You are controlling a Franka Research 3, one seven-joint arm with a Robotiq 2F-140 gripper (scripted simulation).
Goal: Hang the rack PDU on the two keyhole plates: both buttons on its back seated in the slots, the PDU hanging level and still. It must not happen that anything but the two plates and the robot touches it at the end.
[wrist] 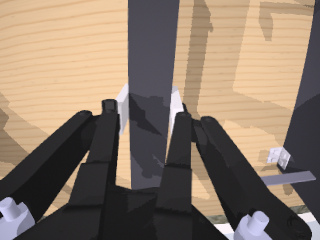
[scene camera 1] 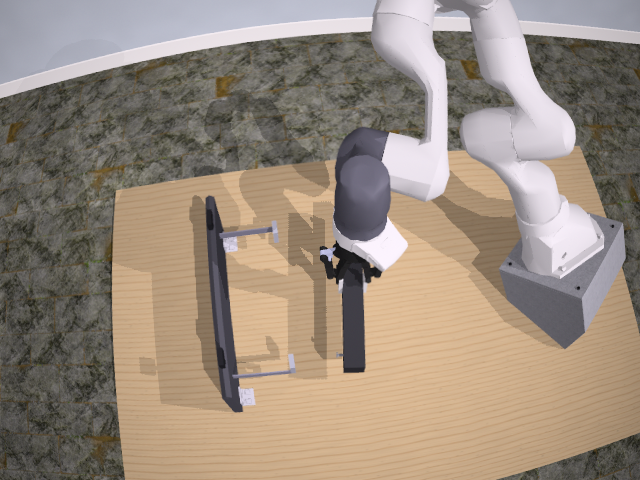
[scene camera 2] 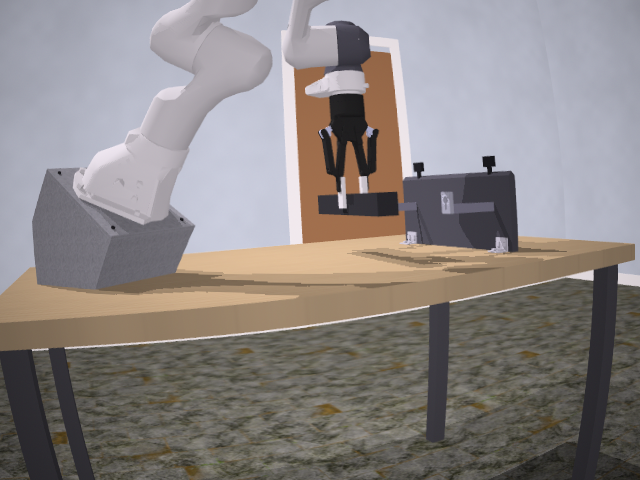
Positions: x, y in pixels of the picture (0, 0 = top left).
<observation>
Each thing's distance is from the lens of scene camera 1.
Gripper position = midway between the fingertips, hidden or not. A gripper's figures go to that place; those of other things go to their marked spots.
my gripper (scene camera 1: 352, 287): 1.28 m
rack PDU (scene camera 1: 353, 355): 1.20 m
</observation>
